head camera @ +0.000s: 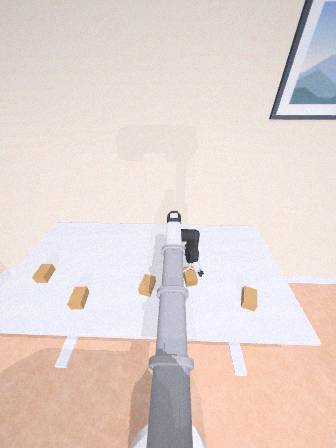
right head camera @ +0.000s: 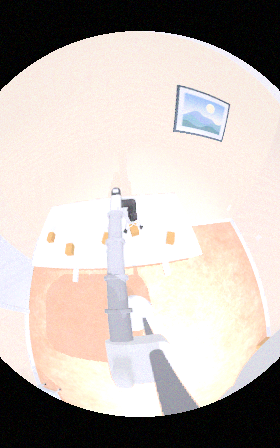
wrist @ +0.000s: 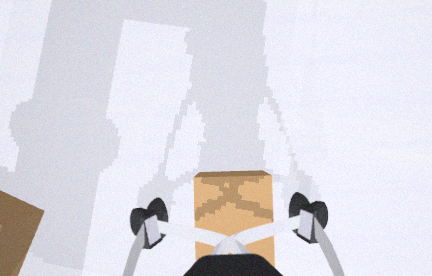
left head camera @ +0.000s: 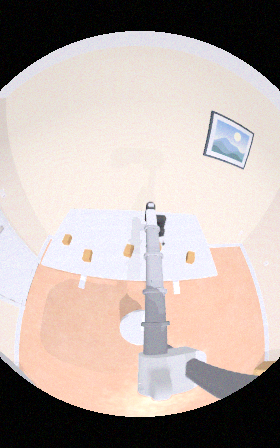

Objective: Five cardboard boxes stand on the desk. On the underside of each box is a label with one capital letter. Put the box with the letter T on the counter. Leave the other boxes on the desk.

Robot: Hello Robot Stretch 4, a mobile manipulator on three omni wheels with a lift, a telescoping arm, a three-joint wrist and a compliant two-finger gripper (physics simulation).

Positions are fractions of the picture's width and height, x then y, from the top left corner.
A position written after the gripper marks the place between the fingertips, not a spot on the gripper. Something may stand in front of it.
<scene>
In view: the gripper (wrist: 0.53,0.77), a framed picture (right head camera: 0.70,0.25) and a white desk (head camera: 0.33,0.58).
The framed picture also shows in the left head camera view (left head camera: 0.81,0.31). The white desk shows as well in the right head camera view (right head camera: 0.30,0.50), in the wrist view (wrist: 0.26,0.40) and in the left head camera view (left head camera: 0.38,0.52).
</scene>
